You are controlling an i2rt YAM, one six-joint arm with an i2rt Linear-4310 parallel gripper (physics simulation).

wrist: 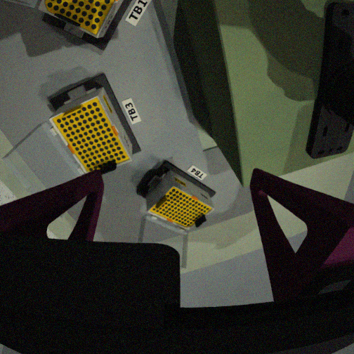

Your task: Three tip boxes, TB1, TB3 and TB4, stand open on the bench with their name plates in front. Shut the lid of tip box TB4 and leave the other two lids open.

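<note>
Tip box TB4, with a yellow perforated top, stands near the middle of the wrist view. Its clear lid is open and hangs out on the side away from its name plate. Tip box TB3 stands to the upper left, its clear lid open, its name plate on the right. Tip box TB1 is cut off at the top edge beside its name plate; its lid is out of view. My gripper is open and empty, its two fingers wide apart above the bench, with TB4 showing between them.
A large green block-like surface with a dark side fills the upper right. A black device stands on it at the right edge. The grey mat lies under the boxes. A dark part of the arm covers the bottom of the view.
</note>
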